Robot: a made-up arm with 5 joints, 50 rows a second.
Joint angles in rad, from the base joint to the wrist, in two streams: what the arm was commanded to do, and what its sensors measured. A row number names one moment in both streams.
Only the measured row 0 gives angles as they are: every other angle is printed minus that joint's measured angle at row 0.
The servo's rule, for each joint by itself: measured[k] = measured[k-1] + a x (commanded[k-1-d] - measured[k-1]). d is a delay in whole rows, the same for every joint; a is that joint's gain. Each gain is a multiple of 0.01, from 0.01 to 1. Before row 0 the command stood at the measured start. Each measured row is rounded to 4 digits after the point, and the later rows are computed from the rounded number. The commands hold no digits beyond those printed.
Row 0, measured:
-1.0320, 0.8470, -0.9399, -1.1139, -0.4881
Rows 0 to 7, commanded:
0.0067, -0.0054, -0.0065, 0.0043, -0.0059
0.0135, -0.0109, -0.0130, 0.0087, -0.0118
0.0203, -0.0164, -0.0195, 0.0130, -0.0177
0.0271, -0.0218, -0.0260, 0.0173, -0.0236
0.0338, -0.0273, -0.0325, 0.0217, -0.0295
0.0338, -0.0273, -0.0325, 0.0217, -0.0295
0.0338, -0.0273, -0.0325, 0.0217, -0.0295
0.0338, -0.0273, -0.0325, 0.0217, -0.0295
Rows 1 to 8, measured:
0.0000, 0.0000, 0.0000, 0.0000, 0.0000
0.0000, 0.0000, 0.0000, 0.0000, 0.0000
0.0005, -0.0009, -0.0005, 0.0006, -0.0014
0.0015, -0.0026, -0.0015, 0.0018, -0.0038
0.0030, -0.0049, -0.0029, 0.0035, -0.0070
0.0049, -0.0078, -0.0047, 0.0056, -0.0108
0.0072, -0.0111, -0.0069, 0.0080, -0.0151
0.0093, -0.0139, -0.0089, 0.0101, -0.0184
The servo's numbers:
d 2
a 0.08 0.17 0.08 0.15 0.23

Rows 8 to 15, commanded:
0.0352, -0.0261, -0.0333, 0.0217, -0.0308
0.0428, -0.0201, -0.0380, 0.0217, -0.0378
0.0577, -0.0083, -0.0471, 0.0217, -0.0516
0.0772, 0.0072, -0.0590, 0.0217, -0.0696
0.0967, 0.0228, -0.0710, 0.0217, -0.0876
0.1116, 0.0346, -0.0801, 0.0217, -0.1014
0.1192, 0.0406, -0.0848, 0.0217, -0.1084
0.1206, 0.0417, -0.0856, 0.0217, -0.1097
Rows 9 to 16, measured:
0.0113, -0.0162, -0.0108, 0.0118, -0.0210
0.0131, -0.0181, -0.0125, 0.0133, -0.0230
0.0149, -0.0195, -0.0142, 0.0146, -0.0248
0.0171, -0.0196, -0.0161, 0.0157, -0.0278
0.0203, -0.0177, -0.0186, 0.0166, -0.0333
0.0249, -0.0135, -0.0218, 0.0174, -0.0416
0.0306, -0.0073, -0.0257, 0.0180, -0.0522
0.0371, -0.0002, -0.0301, 0.0186, -0.0635

